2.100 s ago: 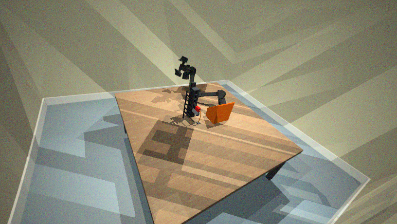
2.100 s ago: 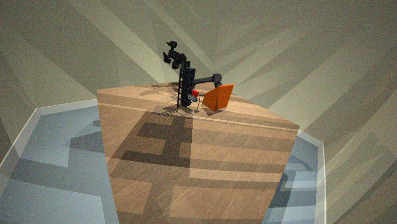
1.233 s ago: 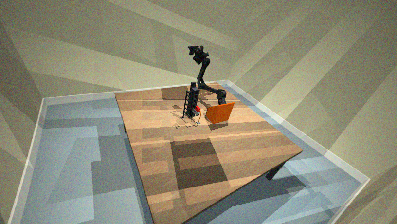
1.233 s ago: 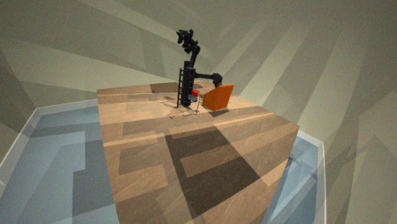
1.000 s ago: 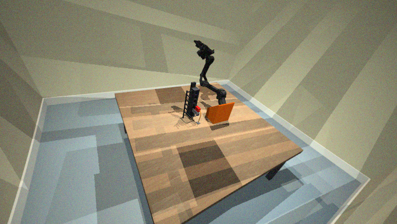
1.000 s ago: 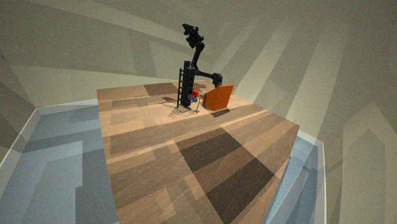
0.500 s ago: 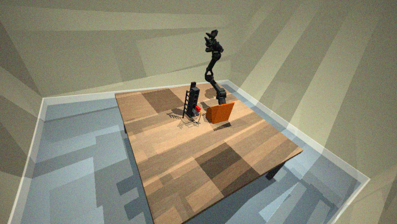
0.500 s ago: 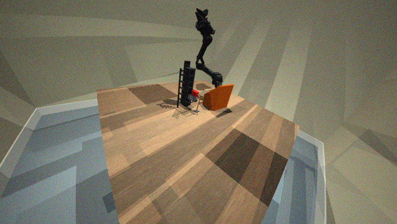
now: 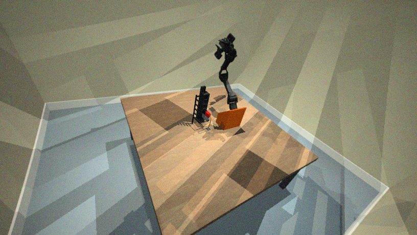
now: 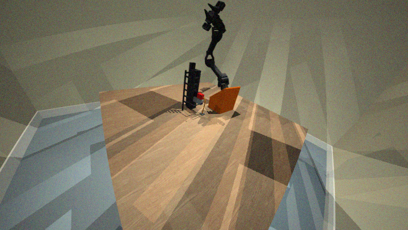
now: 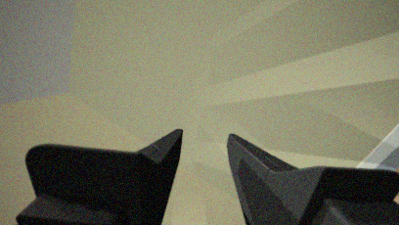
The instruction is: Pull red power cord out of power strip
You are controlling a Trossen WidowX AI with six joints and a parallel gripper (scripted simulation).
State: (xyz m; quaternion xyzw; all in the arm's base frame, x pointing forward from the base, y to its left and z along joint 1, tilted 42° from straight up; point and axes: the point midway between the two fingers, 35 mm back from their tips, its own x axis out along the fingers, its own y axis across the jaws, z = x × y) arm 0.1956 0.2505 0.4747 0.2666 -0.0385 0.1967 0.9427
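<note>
My gripper tip is now 4 cm short of the red plug, 10 cm to the right of it and 52 cm above it.
</note>
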